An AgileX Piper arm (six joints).
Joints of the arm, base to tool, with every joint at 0 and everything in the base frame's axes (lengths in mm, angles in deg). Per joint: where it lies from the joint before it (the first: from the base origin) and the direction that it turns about. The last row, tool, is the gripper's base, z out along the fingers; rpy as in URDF.
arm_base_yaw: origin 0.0 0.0 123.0 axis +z
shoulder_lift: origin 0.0 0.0 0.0 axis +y
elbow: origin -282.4 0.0 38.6 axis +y
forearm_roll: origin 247.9 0.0 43.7 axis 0.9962 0 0.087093
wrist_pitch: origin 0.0 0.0 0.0 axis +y
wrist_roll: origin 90.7 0.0 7.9 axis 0.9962 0 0.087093
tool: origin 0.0 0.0 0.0 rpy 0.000 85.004 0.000
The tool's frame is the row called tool.
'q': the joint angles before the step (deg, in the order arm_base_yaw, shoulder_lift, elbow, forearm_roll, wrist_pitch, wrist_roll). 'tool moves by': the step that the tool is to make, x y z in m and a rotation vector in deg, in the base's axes. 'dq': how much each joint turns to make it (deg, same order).
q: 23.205, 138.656, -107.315, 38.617, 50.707, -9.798
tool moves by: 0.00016, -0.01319, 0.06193, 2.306, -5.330, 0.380
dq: -1.547, -7.220, 0.000, -0.229, 2.234, -0.687
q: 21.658, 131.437, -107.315, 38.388, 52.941, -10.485
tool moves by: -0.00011, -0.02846, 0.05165, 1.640, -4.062, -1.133
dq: -3.323, -6.189, 0.001, -0.057, 2.749, -0.688
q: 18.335, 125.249, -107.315, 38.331, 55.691, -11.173
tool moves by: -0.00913, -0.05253, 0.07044, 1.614, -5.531, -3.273
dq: -6.188, -8.882, 0.002, -0.114, 4.239, -0.401
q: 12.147, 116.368, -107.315, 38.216, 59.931, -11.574
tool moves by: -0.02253, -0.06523, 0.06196, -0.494, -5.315, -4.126
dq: -8.366, -8.653, 0.003, -0.572, 5.327, -1.376
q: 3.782, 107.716, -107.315, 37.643, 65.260, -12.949
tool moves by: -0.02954, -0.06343, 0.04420, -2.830, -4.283, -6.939
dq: -9.053, -7.047, -0.001, -2.292, 3.667, -0.400
